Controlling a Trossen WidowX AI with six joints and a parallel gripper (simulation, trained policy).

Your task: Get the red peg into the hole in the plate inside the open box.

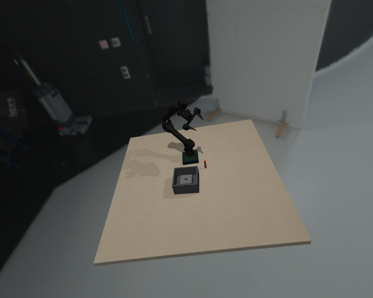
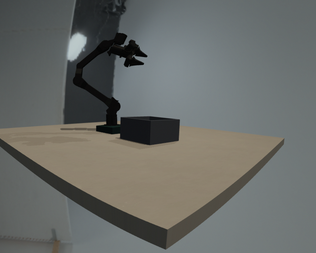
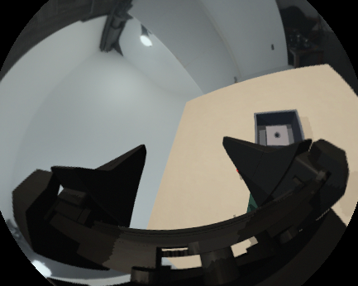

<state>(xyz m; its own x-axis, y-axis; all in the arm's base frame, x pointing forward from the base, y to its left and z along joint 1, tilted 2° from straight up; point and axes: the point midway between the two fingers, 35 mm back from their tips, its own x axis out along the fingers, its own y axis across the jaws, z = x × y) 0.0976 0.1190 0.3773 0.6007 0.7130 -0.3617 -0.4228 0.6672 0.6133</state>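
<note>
The red peg lies 370 mm below my gripper tip and 40 mm ahead of it. From my gripper tip the other things lie so: light grey plate 360 mm below, 210 mm ahead, 150 mm to the right; then dark grey box 380 mm below, 210 mm ahead, 150 mm to the right.
</note>
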